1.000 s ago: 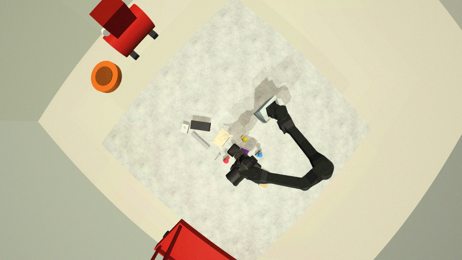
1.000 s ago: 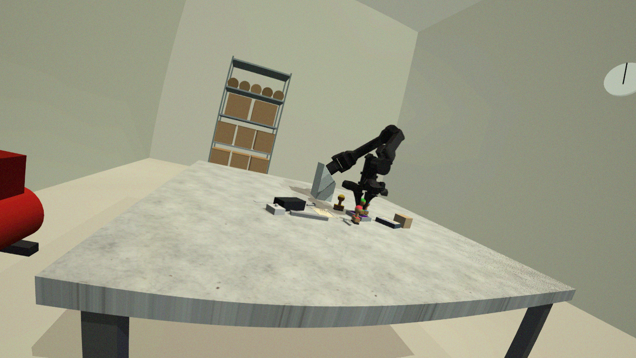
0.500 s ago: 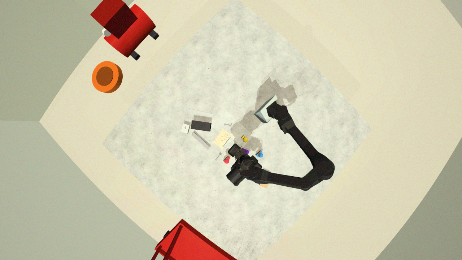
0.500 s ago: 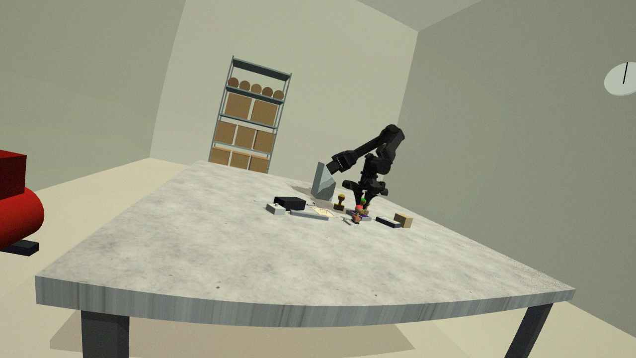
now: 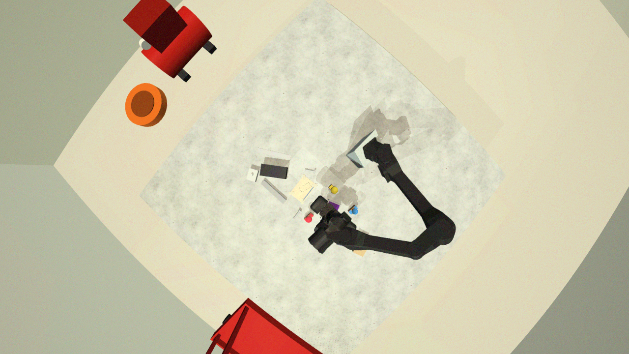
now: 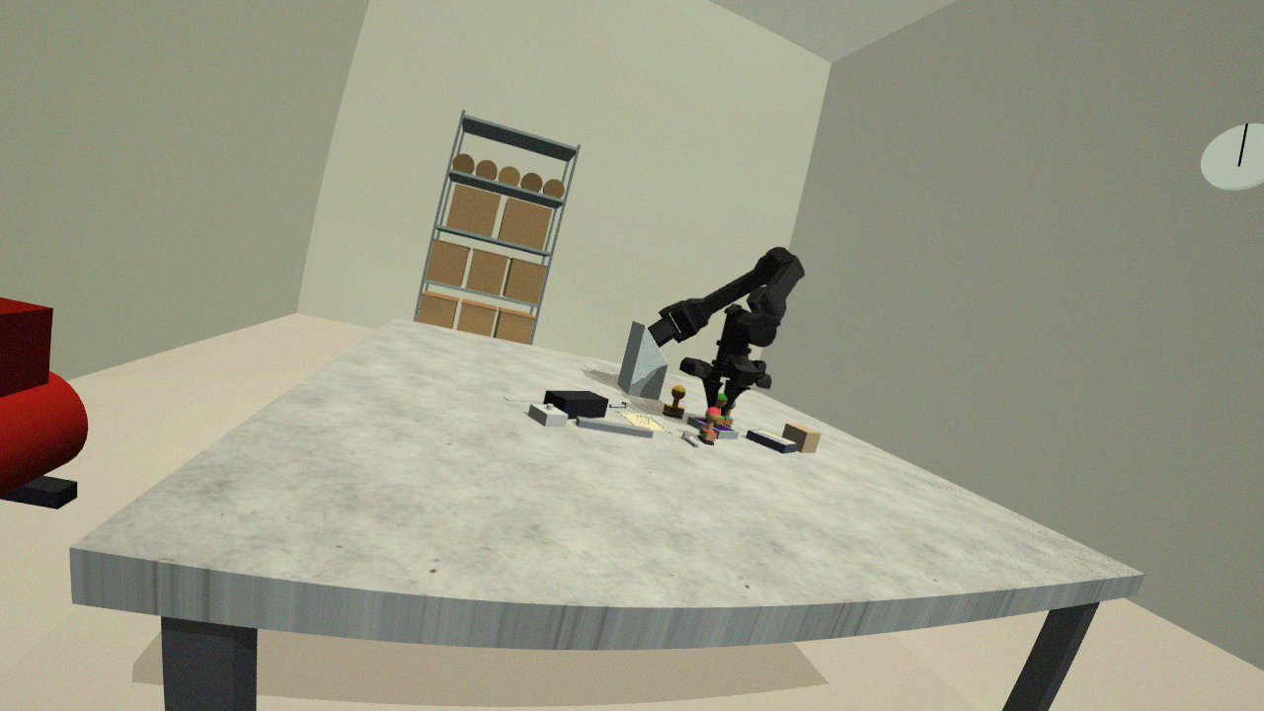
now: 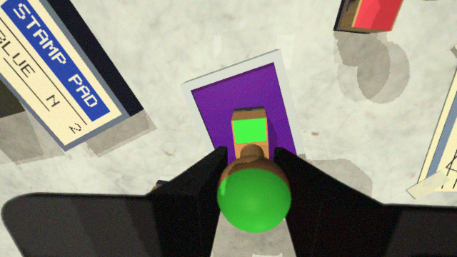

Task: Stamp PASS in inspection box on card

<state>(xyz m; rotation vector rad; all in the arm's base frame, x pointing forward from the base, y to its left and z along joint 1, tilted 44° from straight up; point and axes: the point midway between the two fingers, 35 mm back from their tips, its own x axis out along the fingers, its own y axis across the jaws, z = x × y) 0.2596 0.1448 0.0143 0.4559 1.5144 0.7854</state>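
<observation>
Right now the green-knobbed stamp is right at my gripper tip. From my gripper tip the other things lie so: blue-knobbed stamp: 80 mm behind, 50 mm to the left, 20 mm below; purple ink pad: 30 mm below; yellow-knobbed stamp: 70 mm to the right, 70 mm behind, 20 mm below.
</observation>
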